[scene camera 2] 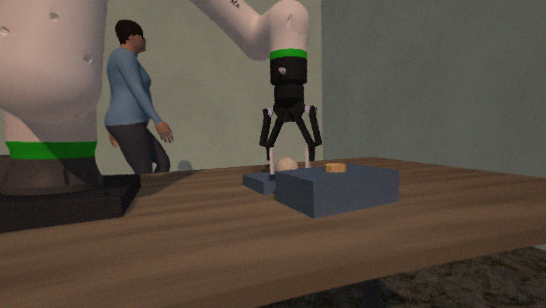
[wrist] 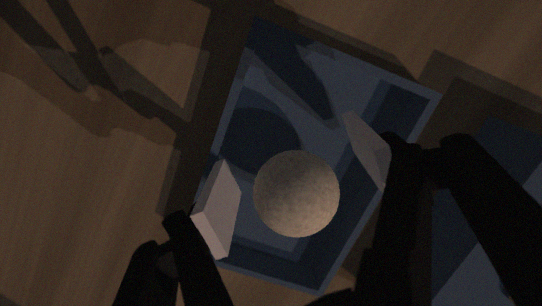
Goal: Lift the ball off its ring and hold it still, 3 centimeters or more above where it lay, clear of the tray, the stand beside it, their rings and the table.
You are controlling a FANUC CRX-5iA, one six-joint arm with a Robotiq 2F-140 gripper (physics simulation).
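Places are measured from the arm's base along level axes (x up, y right, z ahead), in centimetres.
Pixels of known places: gripper, between the fingertips: [wrist: 288,155]; arm's base, origin of its link: [scene camera 2: 57,186].
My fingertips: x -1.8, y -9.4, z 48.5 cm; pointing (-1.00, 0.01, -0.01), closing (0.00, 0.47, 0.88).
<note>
For each thing: its top centre in the pictures, then the offset to it from my fingertips. "pt": a spot on its surface instead. Level surfaces: height alone.
- shallow blue tray, centre of its top: [wrist: 294,183] [scene camera 2: 286,174] dx +0.4, dy +1.7, dz -1.3 cm
- orange ring, a spot on its surface: [scene camera 2: 335,167] pt dx +4.4, dy +21.4, dz +4.3 cm
- wooden table, height of its surface: dx -2.4 cm
A pale, speckled ball [scene camera 2: 287,165] [wrist: 296,193] sits in a shallow blue tray [scene camera 2: 254,183] [wrist: 345,70]. The ball's ring under it does not show; the ball and the stand hide it. My gripper [scene camera 2: 290,159] [wrist: 288,155] is open around the ball, one pale fingertip on each side, with a gap to the ball on both sides in the wrist view. In the scene view the fingertips reach down beside the ball, and the lower end of the right one is hidden behind the stand.
A taller blue stand [scene camera 2: 345,192] [wrist: 457,280] is right beside the tray, with an orange ring [scene camera 2: 335,167] on its top. Both stand on the wooden table [scene camera 2: 190,240] [wrist: 90,190]. The robot's dark base [scene camera 2: 65,210] is at the left. A person [scene camera 2: 131,95] is behind the table.
</note>
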